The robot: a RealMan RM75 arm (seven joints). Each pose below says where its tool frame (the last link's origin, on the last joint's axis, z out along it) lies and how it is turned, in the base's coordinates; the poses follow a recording.
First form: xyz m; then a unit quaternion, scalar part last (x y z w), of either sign.
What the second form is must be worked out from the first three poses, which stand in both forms.
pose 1, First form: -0.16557, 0.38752, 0.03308, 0.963, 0.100, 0.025, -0.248
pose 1, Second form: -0.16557, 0.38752, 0.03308, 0.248, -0.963, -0.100, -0.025
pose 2, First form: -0.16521, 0.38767, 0.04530, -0.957, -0.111, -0.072, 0.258
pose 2, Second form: -0.16521, 0.38767, 0.04530, 0.258, -0.957, -0.111, -0.072
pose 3, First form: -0.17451, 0.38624, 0.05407, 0.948, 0.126, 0.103, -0.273
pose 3, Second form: -0.17451, 0.38624, 0.05407, 0.273, -0.948, -0.126, -0.103
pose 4, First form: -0.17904, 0.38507, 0.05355, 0.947, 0.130, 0.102, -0.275
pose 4, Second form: -0.17904, 0.38507, 0.05355, 0.275, -0.947, -0.130, -0.102
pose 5, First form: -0.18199, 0.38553, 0.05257, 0.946, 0.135, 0.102, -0.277
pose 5, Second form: -0.18199, 0.38553, 0.05257, 0.277, -0.946, -0.135, -0.102
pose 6, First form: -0.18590, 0.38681, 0.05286, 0.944, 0.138, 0.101, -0.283
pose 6, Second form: -0.18590, 0.38681, 0.05286, 0.283, -0.944, -0.138, -0.101
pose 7, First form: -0.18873, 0.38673, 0.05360, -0.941, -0.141, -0.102, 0.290
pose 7, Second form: -0.18873, 0.38673, 0.05360, 0.290, -0.941, -0.141, -0.102
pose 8, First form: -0.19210, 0.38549, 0.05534, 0.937, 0.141, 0.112, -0.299
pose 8, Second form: -0.19210, 0.38549, 0.05534, 0.299, -0.937, -0.141, -0.112
